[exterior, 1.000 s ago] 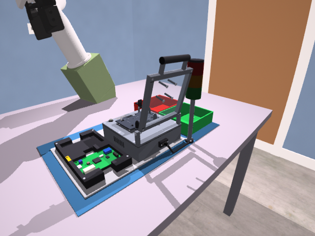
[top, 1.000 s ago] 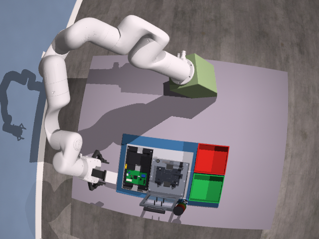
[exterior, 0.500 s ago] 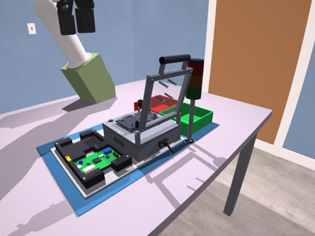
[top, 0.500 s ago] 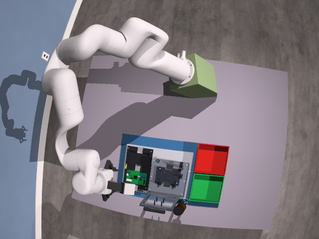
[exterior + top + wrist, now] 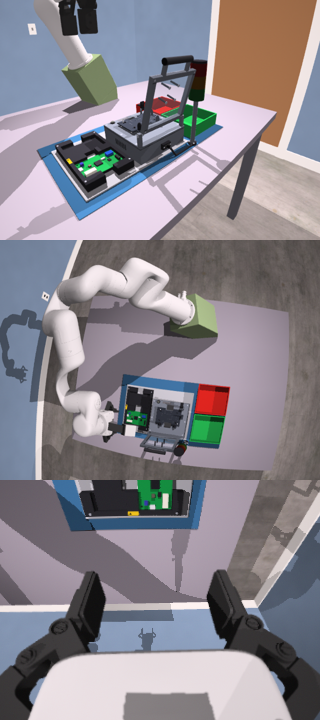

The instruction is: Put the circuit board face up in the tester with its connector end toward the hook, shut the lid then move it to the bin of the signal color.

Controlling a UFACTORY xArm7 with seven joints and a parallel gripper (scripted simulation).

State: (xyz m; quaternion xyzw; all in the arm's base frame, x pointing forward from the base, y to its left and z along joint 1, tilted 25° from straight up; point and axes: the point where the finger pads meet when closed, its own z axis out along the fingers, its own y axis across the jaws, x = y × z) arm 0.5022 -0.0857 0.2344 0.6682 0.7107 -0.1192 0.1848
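My hand is 31 cm above the green circuit board. Also, from my hand: clear lid: 17 cm to the left, 15 cm below, 8 cm ahead; green bin: 37 cm to the left, 32 cm below, 1 cm behind; plate: 26 cm below, 18 cm to the left, 4 cm behind.
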